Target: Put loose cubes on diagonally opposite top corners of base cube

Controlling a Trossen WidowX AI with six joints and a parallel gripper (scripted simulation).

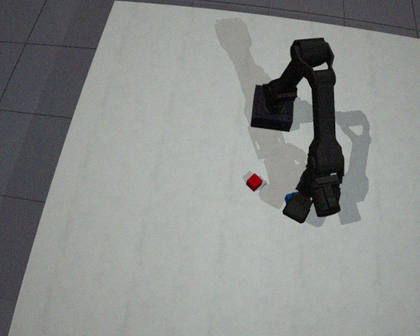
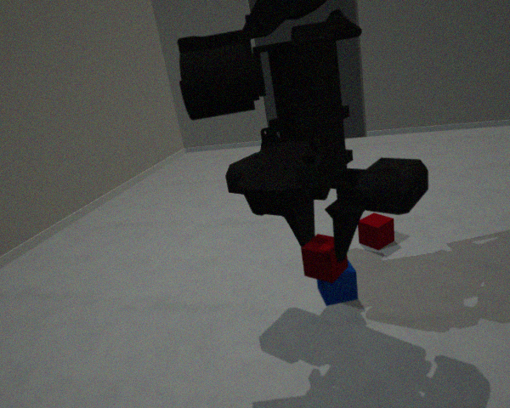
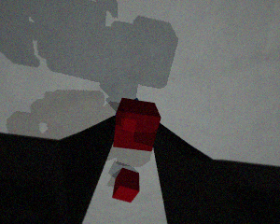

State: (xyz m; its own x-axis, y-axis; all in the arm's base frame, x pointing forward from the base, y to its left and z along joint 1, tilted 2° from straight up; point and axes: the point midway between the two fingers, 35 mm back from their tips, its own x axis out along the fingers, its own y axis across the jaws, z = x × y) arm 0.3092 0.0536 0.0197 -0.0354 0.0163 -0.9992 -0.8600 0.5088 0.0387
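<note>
My gripper tip is now right at the red cube. Round my gripper tip: blue cube 1 cm behind, 1 cm to the right, 4 cm below.
</note>
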